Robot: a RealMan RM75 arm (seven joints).
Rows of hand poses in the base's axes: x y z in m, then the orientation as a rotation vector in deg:
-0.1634 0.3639 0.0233 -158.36 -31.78 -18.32
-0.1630 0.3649 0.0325 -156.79 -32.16 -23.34
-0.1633 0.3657 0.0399 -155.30 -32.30 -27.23
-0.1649 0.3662 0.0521 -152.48 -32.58 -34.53
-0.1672 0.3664 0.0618 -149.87 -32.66 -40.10
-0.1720 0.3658 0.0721 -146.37 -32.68 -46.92
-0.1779 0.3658 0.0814 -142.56 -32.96 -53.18
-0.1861 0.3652 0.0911 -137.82 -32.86 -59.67
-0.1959 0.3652 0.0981 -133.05 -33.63 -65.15
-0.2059 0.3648 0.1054 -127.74 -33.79 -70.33
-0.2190 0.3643 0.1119 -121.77 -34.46 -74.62
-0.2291 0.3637 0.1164 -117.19 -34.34 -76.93
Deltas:
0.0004 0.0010 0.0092 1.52 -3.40 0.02
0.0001 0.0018 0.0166 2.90 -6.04 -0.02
-0.0015 0.0023 0.0288 5.27 -11.10 -0.10
-0.0038 0.0025 0.0385 7.35 -15.01 -0.18
-0.0086 0.0019 0.0488 9.94 -19.92 -0.28
-0.0145 0.0019 0.0581 12.55 -24.59 -0.10
-0.0227 0.0013 0.0678 15.84 -29.57 -0.03
-0.0325 0.0013 0.0748 18.84 -34.07 0.76
-0.0425 0.0009 0.0821 22.36 -38.49 1.29
-0.0556 0.0004 0.0886 26.35 -42.53 2.47
-0.0657 -0.0002 0.0931 29.80 -44.92 3.08

